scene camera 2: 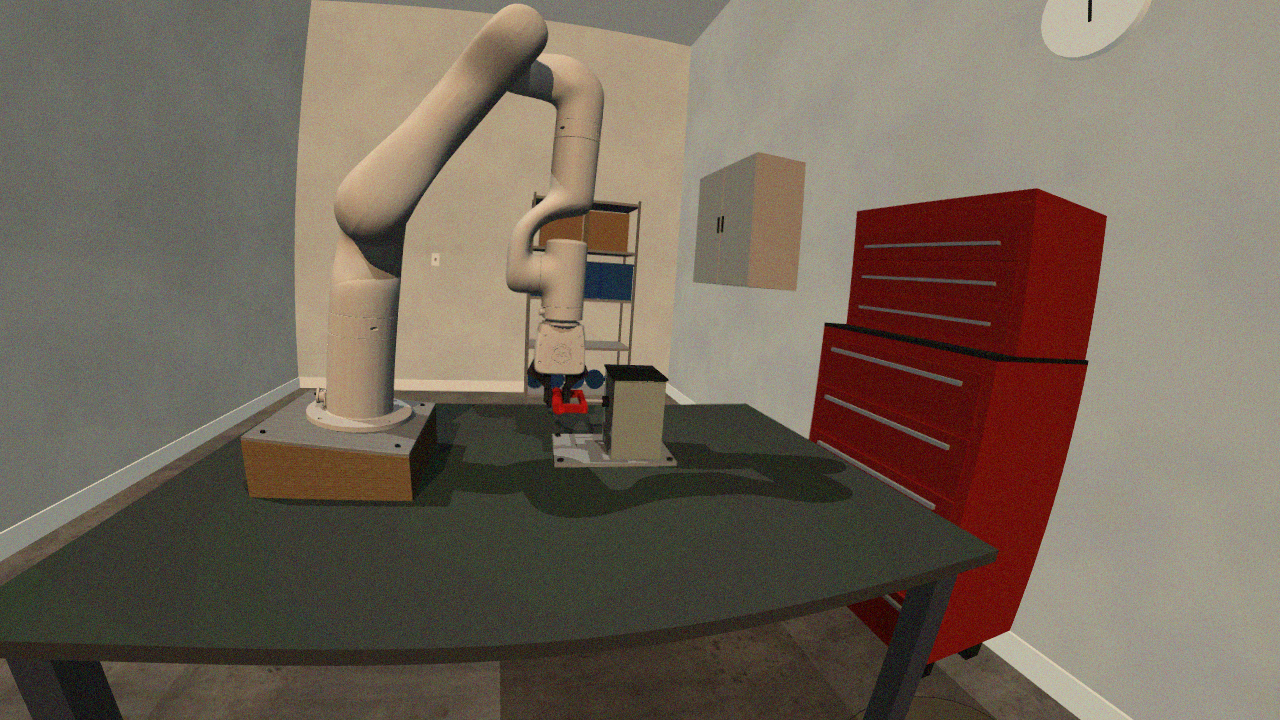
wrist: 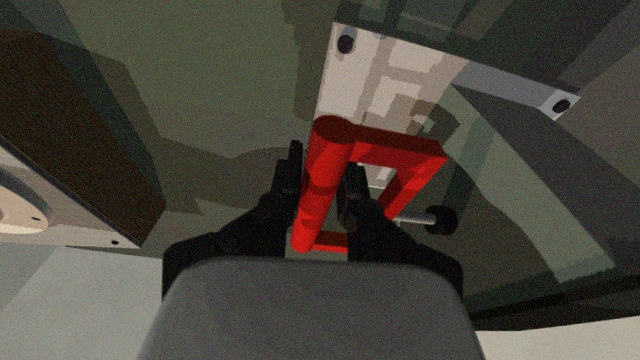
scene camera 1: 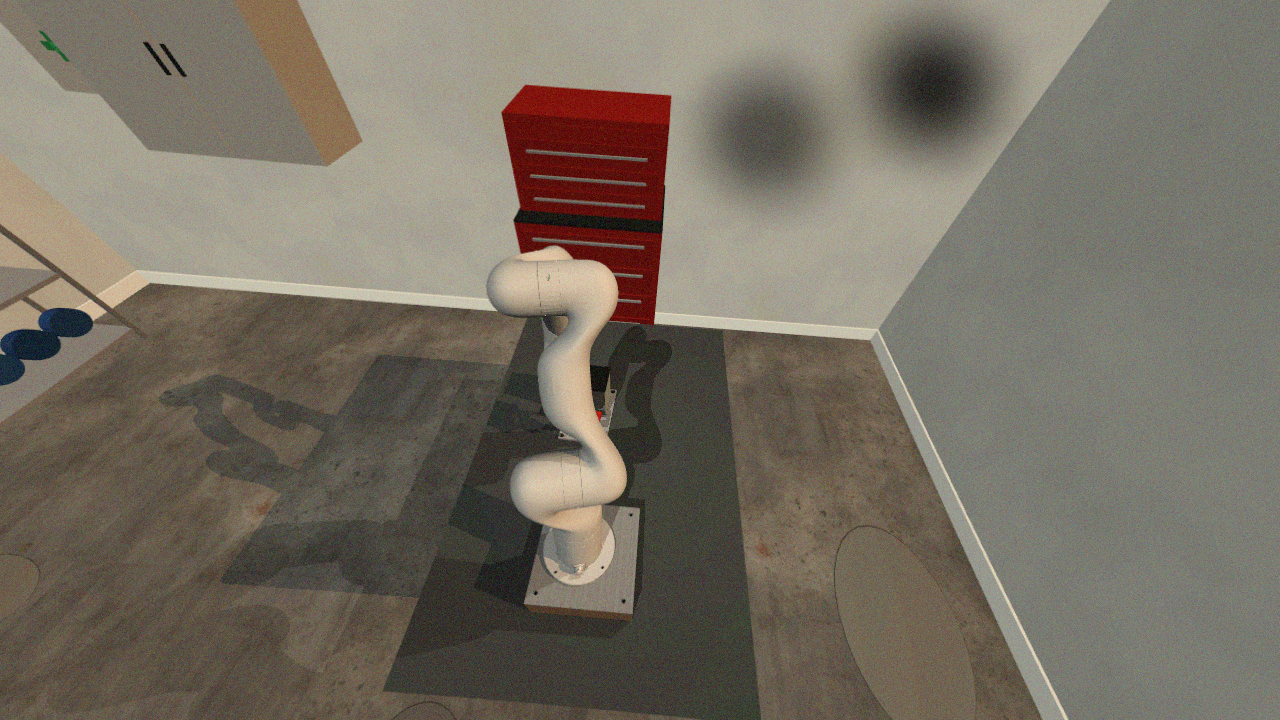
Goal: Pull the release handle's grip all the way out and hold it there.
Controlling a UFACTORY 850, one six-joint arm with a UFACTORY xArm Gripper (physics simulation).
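The red release handle [scene camera 1: 598, 416] [scene camera 2: 570, 409] is a rectangular loop with a thick round grip [wrist: 327, 147] on the side facing the robot's base. My gripper [scene camera 2: 558, 394] [wrist: 320, 159] is shut on the grip, with one black finger on its outer side and the other inside the loop. A short stretch of metal rod [wrist: 415, 219] shows between the loop and a black collar [wrist: 442, 220]. The collar sits on the beige housing [scene camera 2: 637, 420], which has a black top. The arm hides my gripper in scene camera 1.
The housing stands on a pale base plate [scene camera 2: 572, 454] [wrist: 345, 90] bolted at its corners, on the dark table [scene camera 2: 501, 573]. The robot's wooden base block [scene camera 2: 329, 470] is to the left in scene camera 2. A red tool cabinet [scene camera 1: 586, 161] [scene camera 2: 939, 277] stands beyond the table.
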